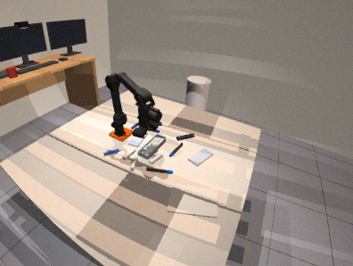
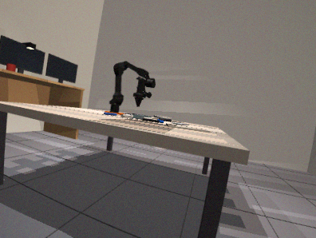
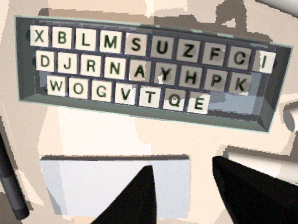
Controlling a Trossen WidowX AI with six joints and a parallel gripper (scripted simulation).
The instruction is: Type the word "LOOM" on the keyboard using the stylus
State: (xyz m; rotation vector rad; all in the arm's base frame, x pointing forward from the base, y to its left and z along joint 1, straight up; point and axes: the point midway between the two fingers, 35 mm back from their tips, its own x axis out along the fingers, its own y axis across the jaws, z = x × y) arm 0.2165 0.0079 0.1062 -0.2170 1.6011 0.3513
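Right now my gripper tip is 130 mm to the left of the blue stylus, 100 mm past it and 80 mm above it. From my gripper tip the other things lie so: grey slab: 310 mm ahead, 150 mm to the left, 80 mm below; then paper sheet: 430 mm ahead, 140 mm to the right, 80 mm below.
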